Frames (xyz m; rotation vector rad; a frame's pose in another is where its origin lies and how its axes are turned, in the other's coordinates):
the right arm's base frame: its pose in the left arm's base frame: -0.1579 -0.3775 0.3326 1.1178 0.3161 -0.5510
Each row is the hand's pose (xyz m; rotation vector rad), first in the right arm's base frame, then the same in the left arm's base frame.
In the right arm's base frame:
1: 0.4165 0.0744 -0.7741 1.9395 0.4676 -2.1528
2: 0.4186 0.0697 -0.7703 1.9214 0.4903 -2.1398
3: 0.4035 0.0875 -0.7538 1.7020 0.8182 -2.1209
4: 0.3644 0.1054 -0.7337 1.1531 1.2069 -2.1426
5: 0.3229 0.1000 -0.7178 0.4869 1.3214 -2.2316
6: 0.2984 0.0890 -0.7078 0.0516 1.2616 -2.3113
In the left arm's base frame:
1: 0.2522 0.2438 -0.1407 -1.2566 -0.8657 1.5303
2: 0.2512 0.2383 -0.1437 -1.2722 -0.8895 1.5276
3: 0.2483 0.2330 -0.1158 -1.2956 -1.2099 1.4248
4: 0.2255 0.2305 -0.0742 -1.1629 -1.7809 1.3375
5: 0.1877 0.2250 -0.0508 -0.7833 -2.2822 1.3964
6: 0.1610 0.2187 -0.0427 -0.4151 -2.5076 1.4985

